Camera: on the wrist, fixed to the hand. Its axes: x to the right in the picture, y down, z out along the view.
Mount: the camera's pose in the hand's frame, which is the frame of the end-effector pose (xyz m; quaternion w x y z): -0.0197 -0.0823 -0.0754 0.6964 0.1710 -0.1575 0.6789
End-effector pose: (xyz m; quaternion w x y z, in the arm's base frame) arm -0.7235 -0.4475 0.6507 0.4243 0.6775 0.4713 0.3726
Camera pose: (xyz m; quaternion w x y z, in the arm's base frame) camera -0.8237 -0.4333 0.5997 0.0009 0.9231 -0.1349 0.3603
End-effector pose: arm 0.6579 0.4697 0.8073 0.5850 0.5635 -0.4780 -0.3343
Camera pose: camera 0.7343 0.5020 0.7301 0.4627 0.1153 -0.8648 0.1573
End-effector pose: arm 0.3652 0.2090 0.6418 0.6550 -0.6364 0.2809 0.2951
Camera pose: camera 0.4139 0.1318 0.7090 0.4089 -0.0940 0.5750 0.7024
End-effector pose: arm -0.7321 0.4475 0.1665 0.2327 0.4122 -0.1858 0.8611
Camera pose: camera -0.7226 0.5489 0.1168 0.5223 -0.3363 0.2986 -0.7245
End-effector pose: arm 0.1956 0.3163 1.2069 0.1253 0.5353 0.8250 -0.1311
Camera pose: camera 0.1230 0.2937 1.2909 0.2147 0.9337 0.1690 -0.2316
